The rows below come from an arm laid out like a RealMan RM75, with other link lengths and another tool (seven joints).
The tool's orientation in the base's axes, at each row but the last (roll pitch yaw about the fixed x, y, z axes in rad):
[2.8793, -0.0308, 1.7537]
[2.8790, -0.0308, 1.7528]
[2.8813, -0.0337, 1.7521]
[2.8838, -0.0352, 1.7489]
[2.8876, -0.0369, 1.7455]
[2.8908, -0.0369, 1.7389]
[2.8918, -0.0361, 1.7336]
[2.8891, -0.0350, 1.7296]
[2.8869, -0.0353, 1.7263]
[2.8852, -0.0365, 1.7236]
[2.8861, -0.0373, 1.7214]
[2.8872, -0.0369, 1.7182]
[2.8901, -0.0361, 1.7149]
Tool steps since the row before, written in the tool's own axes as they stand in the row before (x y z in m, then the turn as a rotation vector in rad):
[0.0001, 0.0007, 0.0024, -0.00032, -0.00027, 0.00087]
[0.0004, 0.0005, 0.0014, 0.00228, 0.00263, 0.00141]
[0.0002, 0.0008, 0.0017, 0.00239, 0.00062, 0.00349]
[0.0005, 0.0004, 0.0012, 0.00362, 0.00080, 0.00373]
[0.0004, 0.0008, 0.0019, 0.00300, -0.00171, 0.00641]
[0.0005, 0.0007, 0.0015, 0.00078, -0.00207, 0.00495]
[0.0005, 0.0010, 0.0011, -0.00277, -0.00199, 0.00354]
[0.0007, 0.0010, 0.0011, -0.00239, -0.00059, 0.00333]
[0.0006, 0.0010, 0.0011, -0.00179, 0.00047, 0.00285]
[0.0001, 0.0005, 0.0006, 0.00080, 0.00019, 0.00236]
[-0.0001, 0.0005, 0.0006, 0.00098, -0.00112, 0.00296]
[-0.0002, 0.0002, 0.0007, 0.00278, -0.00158, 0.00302]
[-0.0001, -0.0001, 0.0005, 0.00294, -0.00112, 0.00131]
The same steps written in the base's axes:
[0.0012, 0.0004, -0.0021, 0.00002, -0.00029, -0.00092]
[0.0008, 0.0006, -0.0012, 0.00244, 0.00279, -0.00061]
[0.0011, 0.0005, -0.0014, 0.00102, 0.00273, -0.00313]
[0.0006, 0.0007, -0.0010, 0.00104, 0.00398, -0.00327]
[0.0012, 0.0007, -0.0016, -0.00061, 0.00319, -0.00652]
[0.0009, 0.0007, -0.0013, -0.00093, 0.00083, -0.00528]
[0.0011, 0.0007, -0.0008, -0.00061, -0.00276, -0.00402]
[0.0011, 0.0009, -0.0008, 0.00062, -0.00220, -0.00345]
[0.0011, 0.0008, -0.0008, 0.00142, -0.00149, -0.00270]
[0.0006, 0.0002, -0.0004, 0.00064, 0.00099, -0.00220]
[0.0006, 0.0000, -0.0005, -0.00050, 0.00103, -0.00311]
[0.0004, -0.0001, -0.0006, -0.00119, 0.00276, -0.00322]
[0.0000, -0.0001, -0.0005, -0.00118, 0.00285, -0.00144]

